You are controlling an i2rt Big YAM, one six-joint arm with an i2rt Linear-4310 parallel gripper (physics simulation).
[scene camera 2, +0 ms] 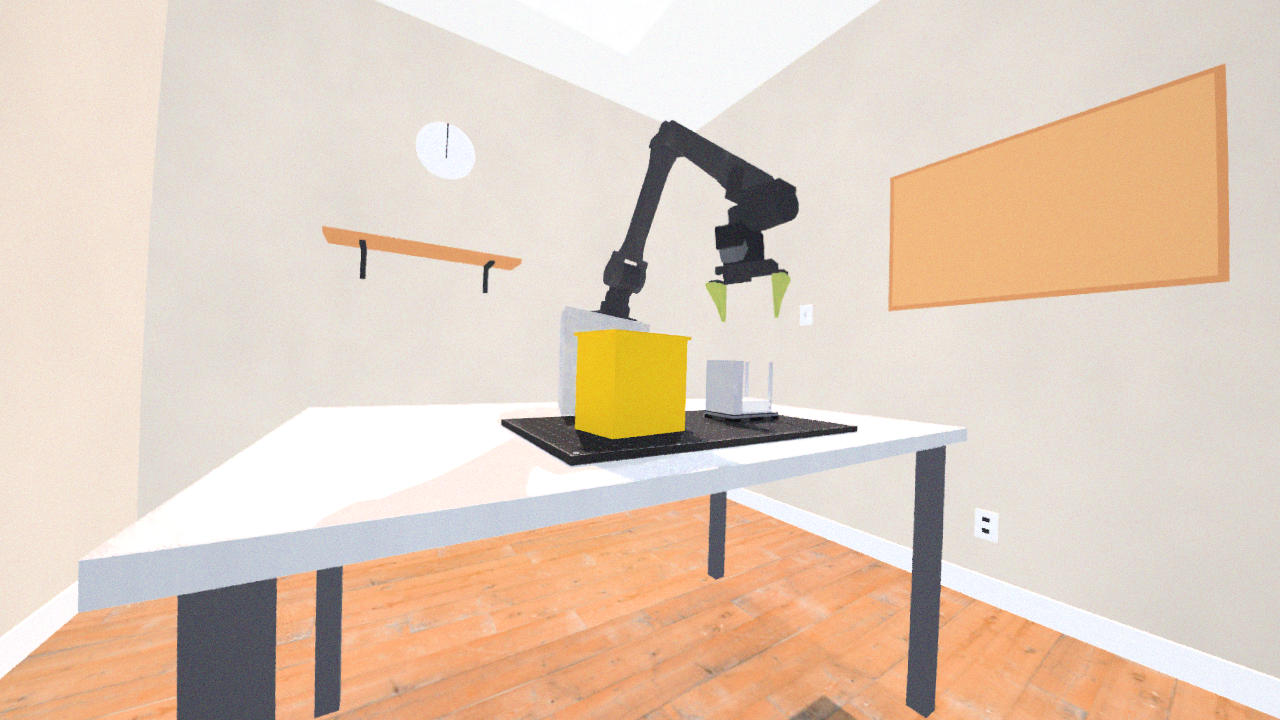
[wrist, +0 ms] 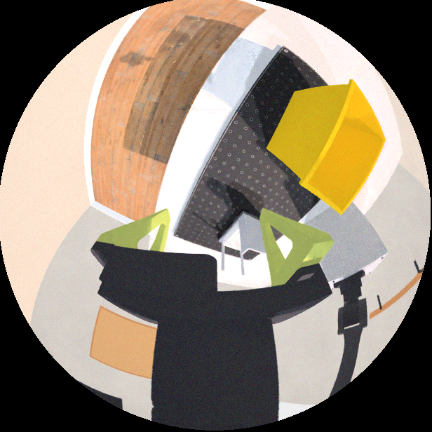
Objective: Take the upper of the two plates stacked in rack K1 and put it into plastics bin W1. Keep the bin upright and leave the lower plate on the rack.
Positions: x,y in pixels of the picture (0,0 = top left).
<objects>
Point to a yellow bin W1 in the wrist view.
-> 329,136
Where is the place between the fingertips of my gripper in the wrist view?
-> At 214,213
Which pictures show the yellow bin W1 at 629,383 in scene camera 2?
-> Scene camera 2 and the wrist view: all of them.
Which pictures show my gripper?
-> Scene camera 2 and the wrist view: all of them.
</objects>
